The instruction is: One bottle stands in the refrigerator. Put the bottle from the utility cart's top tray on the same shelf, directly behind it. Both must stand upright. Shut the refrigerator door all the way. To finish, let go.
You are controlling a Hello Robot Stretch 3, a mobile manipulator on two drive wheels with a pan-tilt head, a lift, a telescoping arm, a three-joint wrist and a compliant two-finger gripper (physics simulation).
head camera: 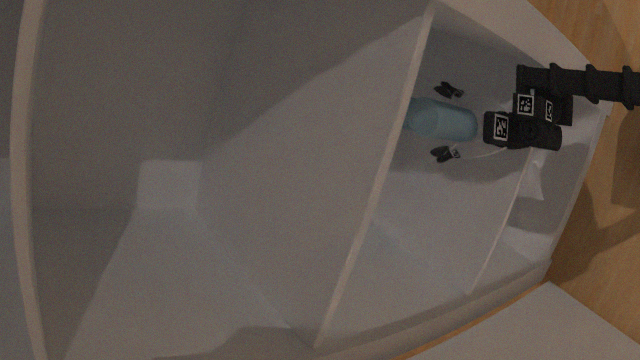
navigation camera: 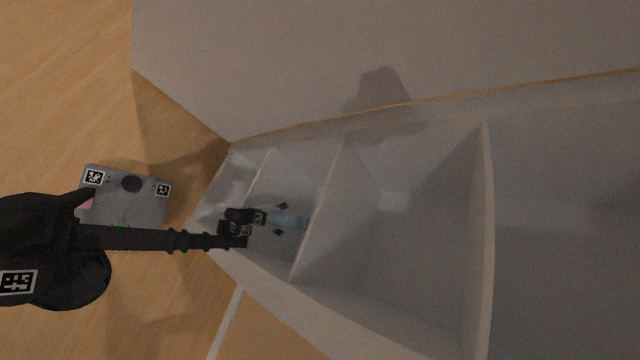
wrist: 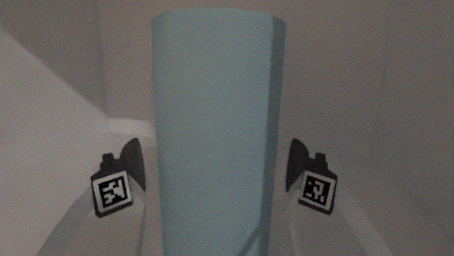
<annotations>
One and the same spot on a white refrigerator: (head camera: pixel 179 179) is (navigation camera: pixel 388 203).
</annotations>
